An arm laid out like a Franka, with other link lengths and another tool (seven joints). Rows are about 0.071 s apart.
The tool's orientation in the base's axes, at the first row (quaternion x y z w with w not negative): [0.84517 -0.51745 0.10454 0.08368]
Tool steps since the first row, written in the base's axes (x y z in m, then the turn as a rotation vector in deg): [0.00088 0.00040 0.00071 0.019 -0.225 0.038]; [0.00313 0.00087 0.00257 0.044 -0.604 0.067]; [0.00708 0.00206 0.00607 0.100 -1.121 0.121]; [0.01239 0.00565 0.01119 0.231 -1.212 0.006]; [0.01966 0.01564 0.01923 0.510 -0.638 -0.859]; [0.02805 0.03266 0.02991 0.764 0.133 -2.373]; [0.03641 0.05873 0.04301 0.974 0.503 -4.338]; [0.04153 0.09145 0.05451 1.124 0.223 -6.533]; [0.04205 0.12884 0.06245 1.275 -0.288 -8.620]
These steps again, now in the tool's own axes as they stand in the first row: [0.00023 -0.00094 -0.00071 0.211 0.086 0.021]; [0.00132 -0.00310 -0.00241 0.555 0.235 0.090]; [0.00297 -0.00704 -0.00573 1.037 0.420 0.172]; [0.00359 -0.01323 -0.01108 1.143 0.340 0.318]; [0.00036 -0.02395 -0.02067 0.546 -0.196 1.033]; [-0.00770 -0.03874 -0.03446 -0.401 -0.820 2.324]; [-0.02290 -0.05751 -0.05285 -1.142 -1.240 4.145]; [-0.04565 -0.07644 -0.07164 -1.414 -1.321 6.344]; [-0.07538 -0.09348 -0.08858 -1.459 -1.294 8.498]
